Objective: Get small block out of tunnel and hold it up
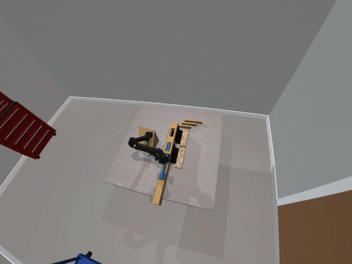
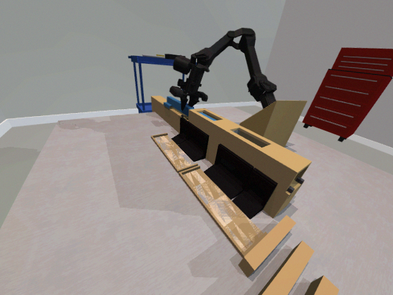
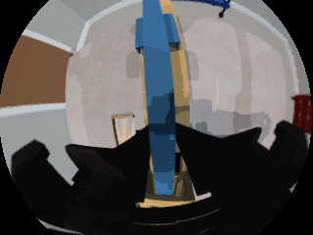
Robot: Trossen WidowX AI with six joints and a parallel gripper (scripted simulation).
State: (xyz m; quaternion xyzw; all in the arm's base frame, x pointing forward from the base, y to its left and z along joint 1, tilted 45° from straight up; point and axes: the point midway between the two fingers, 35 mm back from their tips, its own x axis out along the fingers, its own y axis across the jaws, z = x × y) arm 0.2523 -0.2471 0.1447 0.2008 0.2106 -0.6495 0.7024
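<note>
The tan covered tunnel is 80 mm to the left of my gripper tip, 50 mm below it and 20 mm ahead of it.
</note>
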